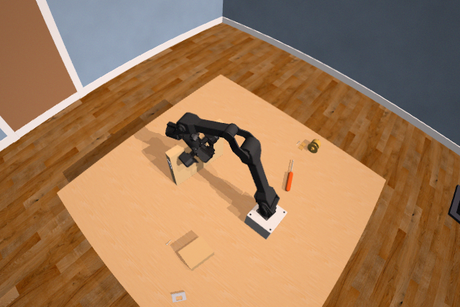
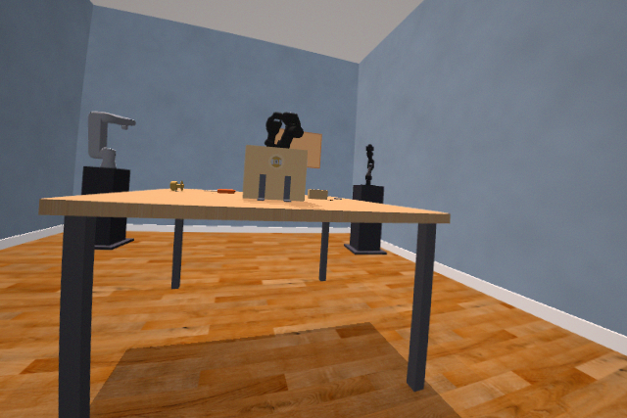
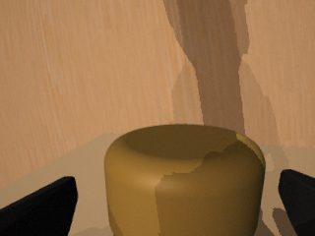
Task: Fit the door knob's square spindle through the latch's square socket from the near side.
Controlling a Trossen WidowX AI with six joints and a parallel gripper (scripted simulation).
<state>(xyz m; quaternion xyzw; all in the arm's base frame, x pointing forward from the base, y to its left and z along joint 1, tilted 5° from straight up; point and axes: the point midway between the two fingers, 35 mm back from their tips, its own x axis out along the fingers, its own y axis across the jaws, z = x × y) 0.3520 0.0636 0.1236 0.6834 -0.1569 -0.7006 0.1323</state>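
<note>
The square socket lies 60 mm ahead of my hand, 10 mm to the right of it and 30 mm below it. From my hand the other things lie so: upright wooden slab (60 mm ahead, 10 mm to the right, 50 mm below); orange screwdriver (290 mm behind, 340 mm to the right, 200 mm below); small wood block (280 mm behind, 280 mm to the left, 180 mm below).
</note>
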